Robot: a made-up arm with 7 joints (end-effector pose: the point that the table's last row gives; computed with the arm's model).
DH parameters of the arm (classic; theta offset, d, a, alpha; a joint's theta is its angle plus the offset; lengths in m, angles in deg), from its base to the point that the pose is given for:
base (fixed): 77.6 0 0.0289 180
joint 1: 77.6 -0.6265 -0.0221 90
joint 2: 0 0.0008 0.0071 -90
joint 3: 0 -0.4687 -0.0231 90
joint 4: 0 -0.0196 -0.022 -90
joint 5: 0 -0.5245 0.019 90
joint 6: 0 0.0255 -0.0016 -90
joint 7: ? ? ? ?
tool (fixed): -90 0.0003 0 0
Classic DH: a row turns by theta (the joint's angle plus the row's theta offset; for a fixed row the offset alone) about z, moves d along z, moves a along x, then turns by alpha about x.
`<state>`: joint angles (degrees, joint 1 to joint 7).
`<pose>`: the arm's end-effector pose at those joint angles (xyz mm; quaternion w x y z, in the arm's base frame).
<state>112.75 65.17 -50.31 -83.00 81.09 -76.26 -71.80</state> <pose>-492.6 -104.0 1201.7 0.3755 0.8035 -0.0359 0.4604</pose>
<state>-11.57 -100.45 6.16 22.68 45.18 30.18 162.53</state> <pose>-1018.7 -239.4 666.5 0.0846 0.4027 -0.7992 0.4381</pose>
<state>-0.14 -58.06 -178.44 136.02 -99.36 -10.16 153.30</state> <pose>-289.1 72.8 317.2 0.7343 0.3090 0.5927 -0.1182</pose>
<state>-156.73 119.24 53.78 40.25 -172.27 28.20 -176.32</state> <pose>-564.1 576.6 15.1 0.2675 0.3218 0.8717 -0.2548</pose>
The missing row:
joint 7: 0 -0.0722 0.0179 90
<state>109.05 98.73 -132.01 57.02 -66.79 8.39 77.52</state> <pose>58.2 -860.8 815.7 0.8150 -0.0017 -0.3633 -0.4515</pose>
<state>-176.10 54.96 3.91 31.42 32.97 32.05 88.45</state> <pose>-924.4 155.9 919.2 0.2460 0.1462 0.9192 0.2706</pose>
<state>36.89 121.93 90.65 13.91 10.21 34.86 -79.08</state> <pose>579.2 -603.3 70.6 0.3636 -0.6266 0.6650 -0.1812</pose>
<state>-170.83 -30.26 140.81 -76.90 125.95 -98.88 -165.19</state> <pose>-54.5 -279.1 1353.3 0.4574 -0.6032 -0.6534 -0.0038</pose>
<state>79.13 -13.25 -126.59 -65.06 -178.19 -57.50 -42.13</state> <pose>-349.2 -220.1 1414.7 0.0432 0.6646 0.0348 0.7451</pose>
